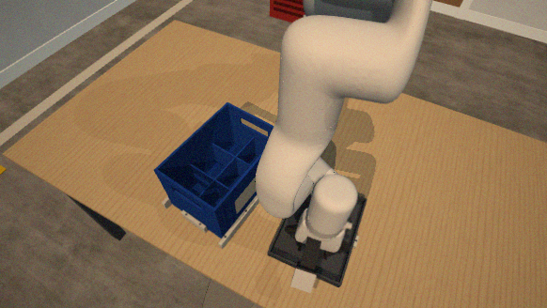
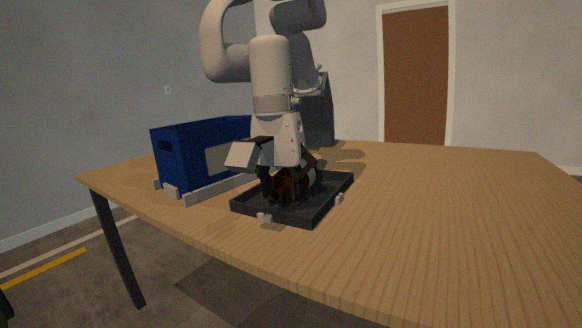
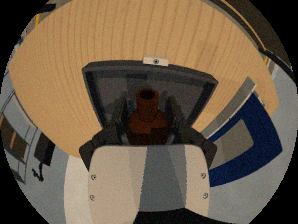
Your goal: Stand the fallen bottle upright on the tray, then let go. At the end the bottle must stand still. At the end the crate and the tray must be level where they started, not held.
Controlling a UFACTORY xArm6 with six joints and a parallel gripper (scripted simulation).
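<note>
The brown bottle is 50 mm behind my hand and 20 mm to the right of it. Also, from my hand: tray (70 mm behind, 30 mm to the right, 30 mm below); then blue crate (10 mm ahead, 300 mm to the right, 40 mm above).
</note>
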